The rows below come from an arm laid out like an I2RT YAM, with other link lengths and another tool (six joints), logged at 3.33 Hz.
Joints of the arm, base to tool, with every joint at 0 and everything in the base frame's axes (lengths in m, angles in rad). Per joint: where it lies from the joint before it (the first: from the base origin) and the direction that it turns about. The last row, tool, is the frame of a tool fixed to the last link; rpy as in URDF.
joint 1: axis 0 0 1 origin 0 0 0.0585
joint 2: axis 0 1 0 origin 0.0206 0.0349 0.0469
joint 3: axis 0 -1 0 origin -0.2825 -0.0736 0
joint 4: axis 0 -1 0 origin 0.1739 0.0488 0.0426
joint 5: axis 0 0 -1 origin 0.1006 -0.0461 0.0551
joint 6: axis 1 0 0 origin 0.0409 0 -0.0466
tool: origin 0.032 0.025 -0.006 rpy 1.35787 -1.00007 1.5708
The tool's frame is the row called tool.
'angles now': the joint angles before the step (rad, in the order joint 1, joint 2, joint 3, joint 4, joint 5, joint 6). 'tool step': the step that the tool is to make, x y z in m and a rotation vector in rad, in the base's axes. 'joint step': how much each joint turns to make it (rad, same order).
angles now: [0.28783 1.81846 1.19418 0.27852 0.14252 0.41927]
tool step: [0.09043 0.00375 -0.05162 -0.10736 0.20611 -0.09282]
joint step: [-0.03178 0.36907 0.54101 -0.39645 0.07596 -0.01627]
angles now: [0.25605 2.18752 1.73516 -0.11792 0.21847 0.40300]
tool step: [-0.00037 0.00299 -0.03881 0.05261 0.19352 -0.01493]
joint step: [-0.00078 0.08077 0.08754 -0.19791 -0.05051 0.08879]
